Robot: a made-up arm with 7 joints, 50 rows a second.
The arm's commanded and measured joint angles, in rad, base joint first. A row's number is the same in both.
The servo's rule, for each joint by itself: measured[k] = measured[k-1] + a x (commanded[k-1-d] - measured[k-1]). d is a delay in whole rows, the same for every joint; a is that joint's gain. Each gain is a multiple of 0.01, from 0.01 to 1. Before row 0 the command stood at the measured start. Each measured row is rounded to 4 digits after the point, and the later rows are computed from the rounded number. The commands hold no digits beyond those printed.
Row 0, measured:
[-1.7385 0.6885 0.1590 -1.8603 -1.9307 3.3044 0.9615]
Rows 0 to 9, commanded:
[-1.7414 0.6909 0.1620 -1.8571 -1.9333 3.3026 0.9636]
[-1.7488 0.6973 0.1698 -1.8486 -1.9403 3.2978 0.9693]
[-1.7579 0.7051 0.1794 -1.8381 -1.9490 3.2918 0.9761]
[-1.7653 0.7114 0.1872 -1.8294 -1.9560 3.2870 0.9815]
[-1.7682 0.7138 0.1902 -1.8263 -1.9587 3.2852 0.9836]
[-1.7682 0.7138 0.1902 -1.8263 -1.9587 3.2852 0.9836]
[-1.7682 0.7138 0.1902 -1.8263 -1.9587 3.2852 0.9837]
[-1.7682 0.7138 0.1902 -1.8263 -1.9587 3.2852 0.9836]
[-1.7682 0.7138 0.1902 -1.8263 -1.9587 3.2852 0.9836]
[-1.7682 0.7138 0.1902 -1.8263 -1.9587 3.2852 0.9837]
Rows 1 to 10, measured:
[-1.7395 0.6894 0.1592 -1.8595 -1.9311 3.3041 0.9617]
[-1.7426 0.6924 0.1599 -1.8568 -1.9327 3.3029 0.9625]
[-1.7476 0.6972 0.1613 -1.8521 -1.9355 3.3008 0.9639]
[-1.7534 0.7026 0.1631 -1.8464 -1.9390 3.2982 0.9657]
[-1.7583 0.7069 0.1650 -1.8414 -1.9423 3.2957 0.9675]
[-1.7616 0.7095 0.1668 -1.8376 -1.9451 3.2937 0.9691]
[-1.7638 0.7111 0.1684 -1.8348 -1.9474 3.2921 0.9706]
[-1.7653 0.7121 0.1699 -1.8327 -1.9493 3.2908 0.9719]
[-1.7663 0.7127 0.1713 -1.8311 -1.9509 3.2897 0.9731]
[-1.7669 0.7131 0.1726 -1.8299 -1.9522 3.2888 0.9742]
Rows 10 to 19, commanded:
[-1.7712 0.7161 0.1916 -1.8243 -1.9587 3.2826 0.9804]
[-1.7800 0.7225 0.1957 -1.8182 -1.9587 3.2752 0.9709]
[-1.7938 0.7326 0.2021 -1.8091 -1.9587 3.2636 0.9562]
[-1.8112 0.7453 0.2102 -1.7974 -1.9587 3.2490 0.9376]
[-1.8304 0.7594 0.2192 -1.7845 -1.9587 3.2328 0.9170]
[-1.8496 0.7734 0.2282 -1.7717 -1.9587 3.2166 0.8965]
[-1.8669 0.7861 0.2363 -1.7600 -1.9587 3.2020 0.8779]
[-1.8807 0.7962 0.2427 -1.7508 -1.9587 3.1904 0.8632]
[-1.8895 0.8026 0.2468 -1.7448 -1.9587 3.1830 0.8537]
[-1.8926 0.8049 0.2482 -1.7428 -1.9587 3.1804 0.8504]
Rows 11 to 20, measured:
[-1.7683 0.7142 0.1739 -1.8285 -1.9533 3.2876 0.9748]
[-1.7722 0.7174 0.1754 -1.8259 -1.9542 3.2852 0.9744]
[-1.7793 0.7232 0.1773 -1.8217 -1.9550 3.2811 0.9726]
[-1.7898 0.7316 0.1796 -1.8156 -1.9556 3.2750 0.9691]
[-1.8032 0.7422 0.1824 -1.8078 -1.9561 3.2670 0.9639]
[-1.8185 0.7541 0.1856 -1.7988 -1.9565 3.2574 0.9572]
[-1.8345 0.7663 0.1891 -1.7891 -1.9569 3.2469 0.9493]
[-1.8497 0.7777 0.1929 -1.7795 -1.9572 3.2362 0.9407]
[-1.8628 0.7872 0.1967 -1.7708 -1.9575 3.2261 0.9320]
[-1.8726 0.7939 0.2003 -1.7638 -1.9577 3.2174 0.9238]

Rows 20 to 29, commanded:
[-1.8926 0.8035 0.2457 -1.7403 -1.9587 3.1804 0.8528]
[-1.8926 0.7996 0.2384 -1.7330 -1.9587 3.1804 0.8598]
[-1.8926 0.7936 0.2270 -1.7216 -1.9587 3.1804 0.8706]
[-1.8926 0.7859 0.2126 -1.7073 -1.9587 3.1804 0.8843]
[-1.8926 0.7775 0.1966 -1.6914 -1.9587 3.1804 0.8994]
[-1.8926 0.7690 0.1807 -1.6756 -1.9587 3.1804 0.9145]
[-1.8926 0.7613 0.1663 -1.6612 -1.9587 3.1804 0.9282]
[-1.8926 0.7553 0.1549 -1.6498 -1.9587 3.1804 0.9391]
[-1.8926 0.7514 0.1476 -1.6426 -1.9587 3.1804 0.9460]
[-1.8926 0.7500 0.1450 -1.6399 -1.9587 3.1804 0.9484]
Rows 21 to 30, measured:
[-1.8792 0.7975 0.2035 -1.7579 -1.9579 3.2104 0.9167]
[-1.8836 0.7983 0.2059 -1.7517 -1.9580 3.2047 0.9110]
[-1.8866 0.7965 0.2074 -1.7442 -1.9581 3.2001 0.9070]
[-1.8886 0.7925 0.2078 -1.7350 -1.9582 3.1964 0.9047]
[-1.8899 0.7868 0.2070 -1.7241 -1.9583 3.1934 0.9042]
[-1.8908 0.7800 0.2052 -1.7120 -1.9584 3.1909 0.9052]
[-1.8914 0.7729 0.2025 -1.6993 -1.9585 3.1889 0.9075]
[-1.8918 0.7662 0.1992 -1.6869 -1.9585 3.1873 0.9107]
[-1.8921 0.7606 0.1956 -1.6758 -1.9585 3.1860 0.9142]
[-1.8923 0.7566 0.1921 -1.6668 -1.9585 3.1849 0.9176]

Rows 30 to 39, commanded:
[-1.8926 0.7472 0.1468 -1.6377 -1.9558 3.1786 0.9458]
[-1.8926 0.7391 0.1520 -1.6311 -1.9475 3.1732 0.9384]
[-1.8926 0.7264 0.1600 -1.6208 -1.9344 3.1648 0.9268]
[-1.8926 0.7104 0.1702 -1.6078 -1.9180 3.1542 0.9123]
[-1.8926 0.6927 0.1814 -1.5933 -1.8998 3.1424 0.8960]
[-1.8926 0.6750 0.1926 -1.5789 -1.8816 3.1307 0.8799]
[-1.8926 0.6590 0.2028 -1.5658 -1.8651 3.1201 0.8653]
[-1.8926 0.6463 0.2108 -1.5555 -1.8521 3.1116 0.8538]
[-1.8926 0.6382 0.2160 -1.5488 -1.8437 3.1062 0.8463]
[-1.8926 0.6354 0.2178 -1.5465 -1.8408 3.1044 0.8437]
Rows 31 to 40, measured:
[-1.8924 0.7530 0.1889 -1.6595 -1.9580 3.1837 0.9204]
[-1.8925 0.7477 0.1863 -1.6524 -1.9562 3.1817 0.9222]
[-1.8925 0.7396 0.1845 -1.6445 -1.9525 3.1785 0.9227]
[-1.8925 0.7285 0.1835 -1.6353 -1.9466 3.1739 0.9217]
[-1.8925 0.7149 0.1834 -1.6248 -1.9386 3.1679 0.9191]
[-1.8925 0.6997 0.1840 -1.6133 -1.9289 3.1608 0.9152]
[-1.8925 0.6842 0.1853 -1.6014 -1.9181 3.1531 0.9102]
[-1.8925 0.6698 0.1871 -1.5899 -1.9069 3.1452 0.9046]
[-1.8925 0.6578 0.1891 -1.5796 -1.8962 3.1378 0.8988]
[-1.8925 0.6493 0.1911 -1.5713 -1.8868 3.1315 0.8933]

